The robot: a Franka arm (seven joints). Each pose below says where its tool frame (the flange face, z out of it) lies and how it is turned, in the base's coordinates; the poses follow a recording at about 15 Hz.
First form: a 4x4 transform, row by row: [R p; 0 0 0 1], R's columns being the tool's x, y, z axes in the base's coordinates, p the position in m. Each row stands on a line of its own.
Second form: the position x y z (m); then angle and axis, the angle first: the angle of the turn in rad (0 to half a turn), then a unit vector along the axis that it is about. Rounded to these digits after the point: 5 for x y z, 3 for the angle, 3 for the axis.
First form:
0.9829 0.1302 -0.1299 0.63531
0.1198 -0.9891 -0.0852 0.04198
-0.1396 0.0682 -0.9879 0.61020
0 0 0 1
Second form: 0.63531 0.04198 0.61020 3.064 0.996 0.063 -0.068
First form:
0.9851 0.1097 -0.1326 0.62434
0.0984 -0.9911 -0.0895 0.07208
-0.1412 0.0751 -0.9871 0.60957
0 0 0 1
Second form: 0.62434 0.07208 0.60957 3.059 0.996 0.052 -0.069
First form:
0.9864 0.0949 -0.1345 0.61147
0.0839 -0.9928 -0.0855 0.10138
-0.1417 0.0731 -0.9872 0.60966
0 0 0 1
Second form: 0.61147 0.10138 0.60966 3.062 0.997 0.045 -0.069
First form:
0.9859 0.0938 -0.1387 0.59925
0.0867 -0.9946 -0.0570 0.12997
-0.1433 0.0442 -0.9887 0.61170
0 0 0 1
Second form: 0.59925 0.12997 0.61170 3.091 0.996 0.045 -0.071
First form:
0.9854 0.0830 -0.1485 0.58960
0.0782 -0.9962 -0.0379 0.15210
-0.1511 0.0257 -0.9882 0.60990
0 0 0 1
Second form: 0.58960 0.15210 0.60990 3.110 0.996 0.040 -0.075
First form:
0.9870 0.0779 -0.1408 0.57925
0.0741 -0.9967 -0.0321 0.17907
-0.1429 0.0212 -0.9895 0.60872
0 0 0 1
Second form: 0.57925 0.17907 0.60872 3.115 0.997 0.038 -0.071
